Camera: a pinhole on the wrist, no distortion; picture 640 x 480 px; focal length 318.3 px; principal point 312.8 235.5 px. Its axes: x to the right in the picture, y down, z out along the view. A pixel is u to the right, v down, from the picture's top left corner.
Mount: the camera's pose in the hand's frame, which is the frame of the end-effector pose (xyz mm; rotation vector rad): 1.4 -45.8 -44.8 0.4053 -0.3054 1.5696
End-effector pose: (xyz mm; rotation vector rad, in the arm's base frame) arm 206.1 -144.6 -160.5 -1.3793 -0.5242 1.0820
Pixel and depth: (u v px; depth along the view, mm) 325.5 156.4 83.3
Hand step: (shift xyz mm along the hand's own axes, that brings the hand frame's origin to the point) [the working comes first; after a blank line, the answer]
In the camera's frame: 3.3 -20.7 83.3

27.6 -78.2 30.3
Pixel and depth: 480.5 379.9 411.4
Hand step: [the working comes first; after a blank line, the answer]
In the camera's frame: 216.8 186.6 411.4

-159.9 -37.6 429.5
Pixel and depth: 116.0 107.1 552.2
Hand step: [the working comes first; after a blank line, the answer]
In the camera's frame: -341.4 -222.8 552.2

265.6 -583.8 289.7
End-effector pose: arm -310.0 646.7 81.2 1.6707 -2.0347 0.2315
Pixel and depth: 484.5 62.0 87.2
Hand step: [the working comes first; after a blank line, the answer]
In the camera's frame: 47.0 -47.5 87.2

54.1 -39.4 51.4
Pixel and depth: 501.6 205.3 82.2
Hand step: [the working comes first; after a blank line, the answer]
In the camera's frame: 48.8 -7.8 82.2

14.1 -37.4 49.9
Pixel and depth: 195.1 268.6 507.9
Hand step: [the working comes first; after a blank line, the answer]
In the camera's frame: -187.8 52.8 507.9

-14.4 -437.9 332.1
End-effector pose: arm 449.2 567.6 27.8 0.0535 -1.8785 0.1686
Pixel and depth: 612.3 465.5 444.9
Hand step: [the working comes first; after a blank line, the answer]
In the camera's frame: 418.6 321.5 444.9

-294.9 123.8 555.2
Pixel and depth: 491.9 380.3 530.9
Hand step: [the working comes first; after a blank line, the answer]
In the camera's frame: 298.7 241.5 530.9

-207.7 -18.1 575.6
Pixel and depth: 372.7 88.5 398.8
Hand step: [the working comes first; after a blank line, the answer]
In the camera's frame: 75.0 -184.2 398.8

211.1 -144.1 336.0
